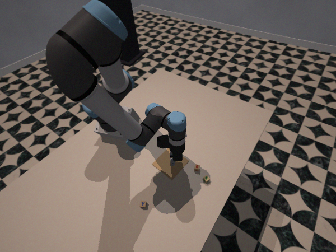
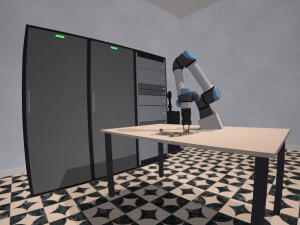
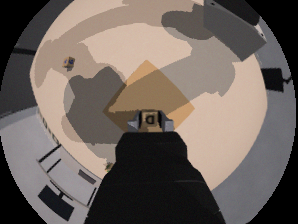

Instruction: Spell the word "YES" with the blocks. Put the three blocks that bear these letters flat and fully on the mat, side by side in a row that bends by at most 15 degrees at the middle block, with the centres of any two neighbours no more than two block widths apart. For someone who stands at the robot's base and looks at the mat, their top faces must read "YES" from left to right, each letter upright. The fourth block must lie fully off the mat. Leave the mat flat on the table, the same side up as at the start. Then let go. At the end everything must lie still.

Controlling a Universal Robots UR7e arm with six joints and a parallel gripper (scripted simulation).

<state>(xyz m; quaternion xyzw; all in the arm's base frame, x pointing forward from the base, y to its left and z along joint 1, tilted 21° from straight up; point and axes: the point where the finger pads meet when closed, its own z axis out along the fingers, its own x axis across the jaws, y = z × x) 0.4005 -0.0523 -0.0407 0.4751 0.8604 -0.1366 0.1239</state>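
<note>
The S block is 1 cm below my hand. Round my hand: mat (1 cm behind, 1 cm to the right, 2 cm below).
</note>
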